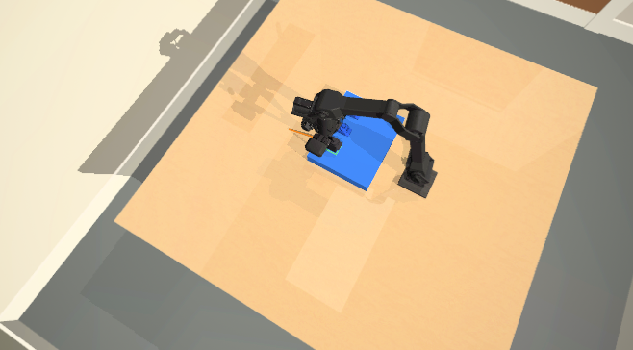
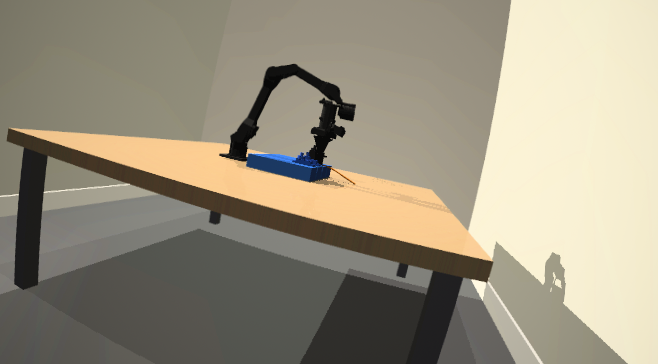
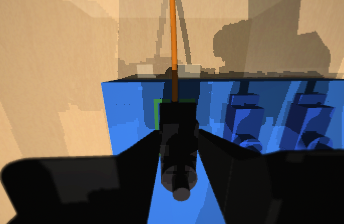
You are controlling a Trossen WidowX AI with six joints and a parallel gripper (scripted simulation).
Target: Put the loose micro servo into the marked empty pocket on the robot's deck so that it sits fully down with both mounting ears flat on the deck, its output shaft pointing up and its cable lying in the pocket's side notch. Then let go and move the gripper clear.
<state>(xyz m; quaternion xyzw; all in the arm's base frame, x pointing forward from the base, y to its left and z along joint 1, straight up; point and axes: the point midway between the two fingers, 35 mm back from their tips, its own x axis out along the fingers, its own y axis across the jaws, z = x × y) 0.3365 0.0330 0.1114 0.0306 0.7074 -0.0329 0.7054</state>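
The blue deck is 13 cm behind my gripper tip, 6 cm to the right of it and 6 cm below it.
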